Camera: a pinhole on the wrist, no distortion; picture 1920 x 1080 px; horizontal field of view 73.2 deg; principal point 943.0 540.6 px. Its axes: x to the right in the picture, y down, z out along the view. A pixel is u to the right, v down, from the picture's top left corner.
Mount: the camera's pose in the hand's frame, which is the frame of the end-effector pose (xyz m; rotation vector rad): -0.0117 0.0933 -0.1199 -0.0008 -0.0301 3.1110
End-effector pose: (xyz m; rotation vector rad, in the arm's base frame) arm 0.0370 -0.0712 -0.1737 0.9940 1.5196 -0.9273
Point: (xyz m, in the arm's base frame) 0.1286 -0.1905 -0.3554
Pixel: 194 670
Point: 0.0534 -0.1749 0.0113
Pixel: outside the picture
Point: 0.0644 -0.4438 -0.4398
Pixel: 365 959
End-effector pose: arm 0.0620 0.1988 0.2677 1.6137 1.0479 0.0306
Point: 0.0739 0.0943 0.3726
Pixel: 1686 598
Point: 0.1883 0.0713 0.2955
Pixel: 973 526
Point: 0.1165 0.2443 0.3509
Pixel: 456 375
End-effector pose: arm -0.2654 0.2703 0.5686 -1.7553 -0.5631 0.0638
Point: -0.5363 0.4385 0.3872
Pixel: 1580 664
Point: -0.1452 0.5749 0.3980
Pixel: 311 304
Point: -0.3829 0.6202 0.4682
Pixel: 875 751
